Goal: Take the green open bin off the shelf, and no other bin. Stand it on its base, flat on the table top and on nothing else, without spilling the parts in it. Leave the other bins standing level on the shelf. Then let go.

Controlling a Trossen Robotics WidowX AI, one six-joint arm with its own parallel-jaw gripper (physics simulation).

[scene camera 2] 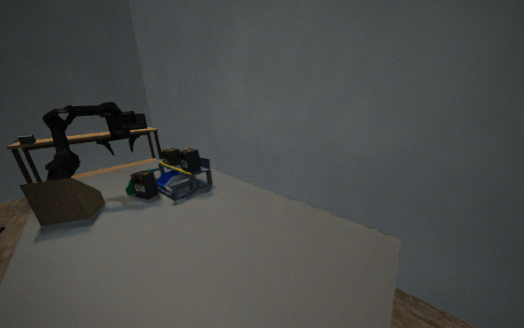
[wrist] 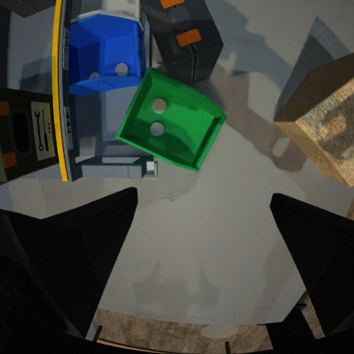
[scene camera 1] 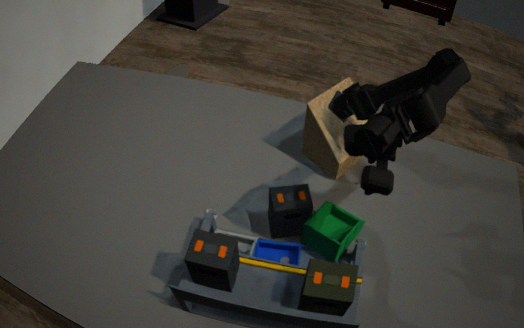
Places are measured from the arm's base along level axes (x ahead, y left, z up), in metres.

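Pixels of known places: gripper, fingertip midpoint: [scene camera 2: 123, 153]; arm's base, link origin: [scene camera 2: 56, 185] [scene camera 1: 340, 106].
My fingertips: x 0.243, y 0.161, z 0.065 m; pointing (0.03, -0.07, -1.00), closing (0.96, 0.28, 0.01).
Ahead of a thing's pixels: the offset from my fingertips to its top centre. "spot": to the spot under its first point. Level surfaces: height alone.
The green open bin [scene camera 1: 334, 229] [scene camera 2: 131, 188] [wrist: 175, 120] sits askew at the open front of the shelf {spot: dx +0.284, dy -0.084, dz -0.119 m} [scene camera 1: 265, 289] [wrist: 114, 168], beside a dark case. It looks tilted, and its rear part overlaps the shelf's bay; what supports its base is hidden. Two round parts show inside it in the wrist view. The blue bin {dx +0.200, dy -0.106, dz -0.140 m} [scene camera 1: 278, 252] [scene camera 2: 169, 179] [wrist: 107, 52] and a pale grey bin {spot: dx +0.178, dy -0.203, dz -0.202 m} [scene camera 1: 244, 244] are on the shelf, the blue one holding round parts. My gripper [scene camera 2: 121, 150] [wrist: 206, 197] is open and empty, above the table and apart from the green bin.
The dark case {dx +0.069, dy -0.145, dz -0.089 m} [scene camera 1: 290, 215] [scene camera 2: 145, 184] [wrist: 187, 42] stands close against the green bin's side. A grey case {dx +0.307, dy -0.190, dz +0.001 m} [scene camera 1: 212, 260] and an olive case {dx +0.240, dy +0.031, dz -0.024 m} [scene camera 1: 329, 286] stand on the shelf top behind a yellow strip. A wooden block [scene camera 1: 322, 137] [scene camera 2: 65, 202] [wrist: 320, 115] stands on the table {dz -0.221 m} [scene camera 1: 150, 150].
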